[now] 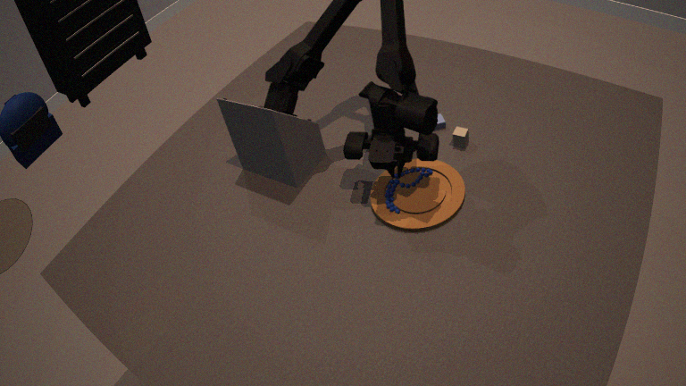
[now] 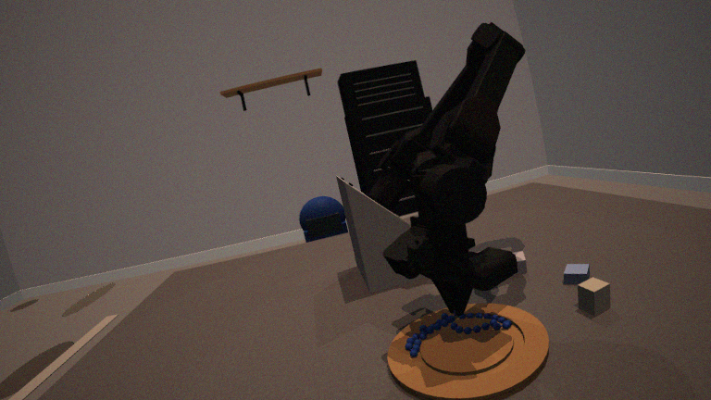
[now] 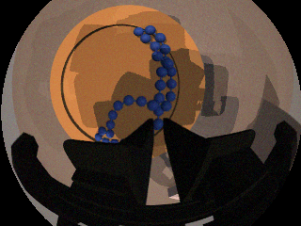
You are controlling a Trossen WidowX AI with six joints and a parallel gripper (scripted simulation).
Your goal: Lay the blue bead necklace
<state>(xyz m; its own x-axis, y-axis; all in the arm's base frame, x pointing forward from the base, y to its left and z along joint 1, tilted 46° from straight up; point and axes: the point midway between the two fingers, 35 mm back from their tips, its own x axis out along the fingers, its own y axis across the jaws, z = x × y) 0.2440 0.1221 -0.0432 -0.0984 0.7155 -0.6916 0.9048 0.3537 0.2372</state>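
The tan cube is 180 mm to the left of my gripper tip and 60 mm ahead of it. The rest, counted from my gripper tip: white block: 150 mm to the left, 130 mm behind, 10 mm below; then pale blue block: 210 mm to the left, 20 mm behind, 10 mm below.
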